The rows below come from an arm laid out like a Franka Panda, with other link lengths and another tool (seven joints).
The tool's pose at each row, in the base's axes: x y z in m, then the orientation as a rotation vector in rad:
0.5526 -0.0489 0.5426 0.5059 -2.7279 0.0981
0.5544 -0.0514 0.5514 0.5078 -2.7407 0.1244
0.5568 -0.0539 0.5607 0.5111 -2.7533 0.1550
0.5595 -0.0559 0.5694 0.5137 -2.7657 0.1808
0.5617 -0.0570 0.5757 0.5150 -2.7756 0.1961
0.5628 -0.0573 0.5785 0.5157 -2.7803 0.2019
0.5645 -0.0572 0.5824 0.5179 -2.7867 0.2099
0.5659 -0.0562 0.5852 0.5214 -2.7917 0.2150
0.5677 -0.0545 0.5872 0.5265 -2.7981 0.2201
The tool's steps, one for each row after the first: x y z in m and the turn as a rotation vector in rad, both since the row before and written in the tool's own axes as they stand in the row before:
0.0025 -0.0030 -0.0085 0.0201 -0.0103 0.0041
0.0020 -0.0034 -0.0091 0.0231 -0.0103 0.0037
0.0013 -0.0032 -0.0087 0.0196 -0.0106 0.0035
0.0005 -0.0022 -0.0064 0.0118 -0.0088 0.0027
0.0000 -0.0009 -0.0029 0.0046 -0.0043 0.0011
-0.0003 -0.0009 -0.0042 0.0065 -0.0061 0.0006
-0.0007 0.0002 -0.0032 0.0045 -0.0053 -0.0008
-0.0015 0.0007 -0.0027 0.0049 -0.0070 -0.0016

